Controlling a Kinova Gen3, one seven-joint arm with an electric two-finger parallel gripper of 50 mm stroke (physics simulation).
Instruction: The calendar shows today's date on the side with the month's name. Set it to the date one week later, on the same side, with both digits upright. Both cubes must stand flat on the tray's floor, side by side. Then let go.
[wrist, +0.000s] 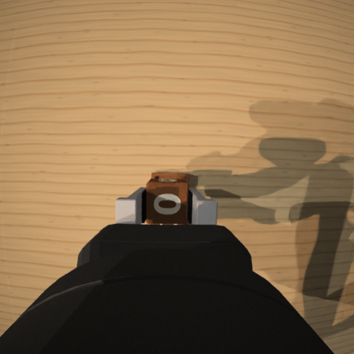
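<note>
My gripper (167, 199) is shut on a red-brown cube (167, 216), low in the middle of the wrist view. The pale fingertips press on its left and right sides. The cube face turned to the camera bears a light 0, which looks wider than tall in this view. A narrow strip of another face, with a foreshortened light marking that I cannot read, shows along the cube's upper edge. The cube's underside is hidden. The calendar tray and the other cube do not show in this view.
A light wooden table top (100, 100) with grain lines lies under the gripper. Dark shadows of the arm and gripper fall across its right side. The black gripper body hides the lower middle of the view.
</note>
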